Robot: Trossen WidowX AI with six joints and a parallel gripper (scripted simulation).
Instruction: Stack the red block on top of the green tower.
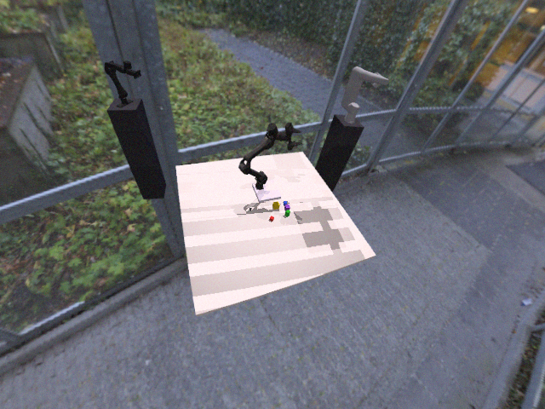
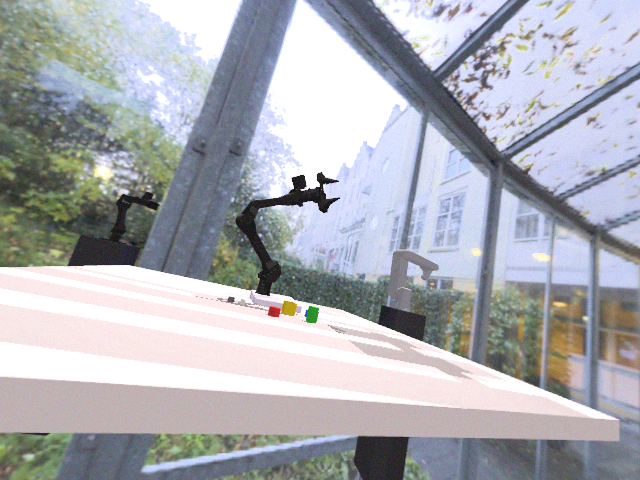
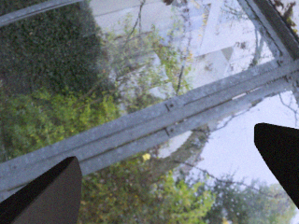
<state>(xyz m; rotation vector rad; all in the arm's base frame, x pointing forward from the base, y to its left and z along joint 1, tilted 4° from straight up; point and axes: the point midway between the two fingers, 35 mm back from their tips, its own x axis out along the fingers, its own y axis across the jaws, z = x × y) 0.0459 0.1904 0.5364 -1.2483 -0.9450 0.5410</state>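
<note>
My gripper tip is 56 cm above the red block, 22 cm short of it and 17 cm to the left of it. From my gripper tip the other things lie so: purple block (56 cm below, 13 cm ahead, 2 cm to the right); blue block (57 cm below, 8 cm ahead, 2 cm to the right); yellow block (56 cm below, 11 cm to the right, 10 cm ahead).
</note>
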